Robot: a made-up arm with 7 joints.
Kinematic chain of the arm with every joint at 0, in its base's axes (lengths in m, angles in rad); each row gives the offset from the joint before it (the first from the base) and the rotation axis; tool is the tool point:
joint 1: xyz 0 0 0.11 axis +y
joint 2: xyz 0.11 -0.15 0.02 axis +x
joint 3: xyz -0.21 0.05 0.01 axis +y
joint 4: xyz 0 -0.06 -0.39 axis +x
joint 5: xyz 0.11 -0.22 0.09 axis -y
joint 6: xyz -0.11 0.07 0 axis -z
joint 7: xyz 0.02 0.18 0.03 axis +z
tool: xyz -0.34 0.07 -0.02
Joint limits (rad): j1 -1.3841..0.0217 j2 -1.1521..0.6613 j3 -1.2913..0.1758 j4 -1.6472..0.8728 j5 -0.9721..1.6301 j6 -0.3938..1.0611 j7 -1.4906..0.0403
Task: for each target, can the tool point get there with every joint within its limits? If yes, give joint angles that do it. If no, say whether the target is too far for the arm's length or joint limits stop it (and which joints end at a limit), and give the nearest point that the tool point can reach.
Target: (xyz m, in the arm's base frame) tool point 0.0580 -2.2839 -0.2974
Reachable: no: too far | nearest point 0.0300 -0.9289 -0.1010 | short by 1.369 m
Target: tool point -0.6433 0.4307 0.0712
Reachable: no: joint limits stop it (at a limit: joint 1, joint 2, joint 3, joint 4, joint 6) | nearest point -0.5050 0.3658 0.0211 | short by 0.161 m
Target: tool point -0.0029 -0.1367 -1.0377
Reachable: no: joint limits stop it (at a limit: joint 3, joint 4, joint 5, joint 6) | nearest point -0.0021 -0.1404 -0.7101 | short by 0.328 m
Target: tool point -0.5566 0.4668 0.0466
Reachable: no: joint limits stop it (at a limit: joint 1, joint 2, joint 3, joint 4, joint 6) | nearest point -0.4778 0.4167 0.0186 | short by 0.097 m
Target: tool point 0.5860 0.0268 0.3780
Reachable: yes | joints -1.0031 0.3212 -0.9631 -1.1511 1.1870 -0.1503 -1.2607
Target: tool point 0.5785 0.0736 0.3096
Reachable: yes | joints -1.2432 -0.1726 -0.8621 -1.2044 -0.5496 -0.1397 -1.2940
